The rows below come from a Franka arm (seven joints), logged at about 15 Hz.
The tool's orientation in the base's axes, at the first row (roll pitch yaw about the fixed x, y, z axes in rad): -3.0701, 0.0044, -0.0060
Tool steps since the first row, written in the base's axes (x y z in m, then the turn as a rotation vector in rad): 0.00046, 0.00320, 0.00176, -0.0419, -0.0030, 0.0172; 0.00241, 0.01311, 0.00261, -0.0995, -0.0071, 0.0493; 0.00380, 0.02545, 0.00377, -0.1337, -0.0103, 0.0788; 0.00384, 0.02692, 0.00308, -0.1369, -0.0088, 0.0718
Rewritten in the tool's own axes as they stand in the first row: 0.00043, -0.00332, -0.00153, -0.0420, 0.0020, -0.0172; 0.00232, -0.01328, -0.00168, -0.0997, 0.0042, -0.0493; 0.00363, -0.02568, -0.00196, -0.1340, 0.0055, -0.0788; 0.00366, -0.02709, -0.00116, -0.1372, 0.0045, -0.0717
